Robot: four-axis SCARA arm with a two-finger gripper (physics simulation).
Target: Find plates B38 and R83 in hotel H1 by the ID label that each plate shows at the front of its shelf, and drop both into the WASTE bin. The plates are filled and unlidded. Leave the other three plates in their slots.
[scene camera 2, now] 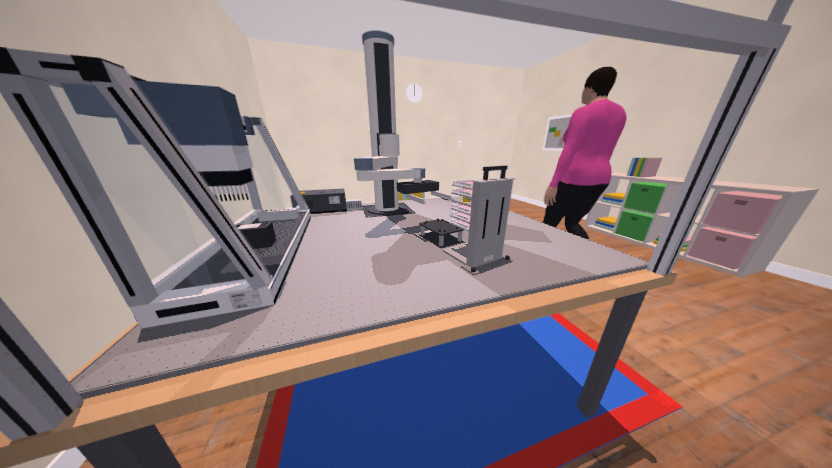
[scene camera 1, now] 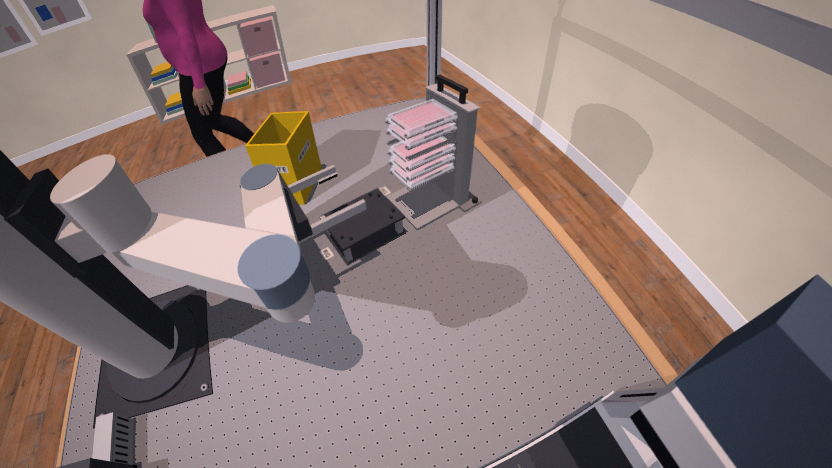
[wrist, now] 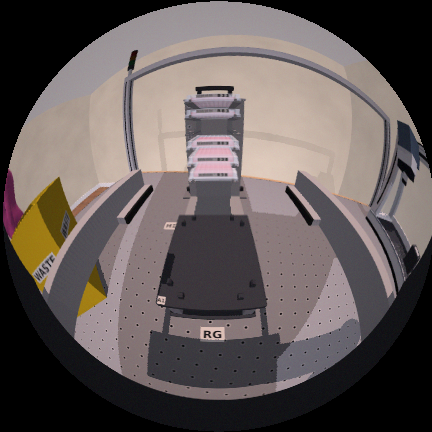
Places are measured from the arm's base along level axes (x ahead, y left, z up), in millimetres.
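Pixels of known places: gripper, fingertip midpoint: (scene camera 2: 437, 199) (scene camera 1: 348, 185) (wrist: 218, 175); arm's base at its link origin: (scene camera 2: 387, 211) (scene camera 1: 156, 350).
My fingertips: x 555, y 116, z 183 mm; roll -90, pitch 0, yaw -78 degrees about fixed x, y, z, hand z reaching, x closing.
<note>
For each thing: its middle in the pictures, then the offset to it from my fingertips.
- Hotel H1 at the middle of its body: (wrist: 209, 144) (scene camera 1: 431, 146) (scene camera 2: 481, 214) 217 mm ahead, 70 mm left, 10 mm down
- top plate at the middle of its body: (wrist: 213, 101) (scene camera 1: 422, 116) (scene camera 2: 474, 184) 187 mm ahead, 53 mm left, 88 mm up
- yellow WASTE bin at the middle of its body: (wrist: 54, 248) (scene camera 1: 286, 157) (scene camera 2: 478, 204) 120 mm back, 277 mm left, 70 mm down
Hotel H1 (scene camera 1: 467, 154) (scene camera 2: 490, 224) (wrist: 212, 126) is a grey upright rack with a black top handle. It holds several pink-filled plates: two upper ones, then a gap, then three lower ones. The top plate (scene camera 1: 421, 116) (wrist: 212, 102) and the others carry front labels, too small to read, so I cannot tell which are B38 and R83. The yellow WASTE bin (scene camera 1: 266, 156) (wrist: 39, 225) stands left of the hotel in the wrist view, partly hidden by a finger. My gripper (scene camera 1: 350, 188) (wrist: 218, 175) is open and empty, above the RG stand's area and facing the hotel.
The black RG stand (scene camera 1: 372, 224) (scene camera 2: 441, 227) (wrist: 215, 260) stands between my gripper and the hotel base. A person in pink (scene camera 1: 186, 49) (scene camera 2: 596, 139) is beyond the bin. A framed blue-grey machine (scene camera 1: 773, 349) (scene camera 2: 186, 116) (wrist: 407, 145) stands on the table's other side.
</note>
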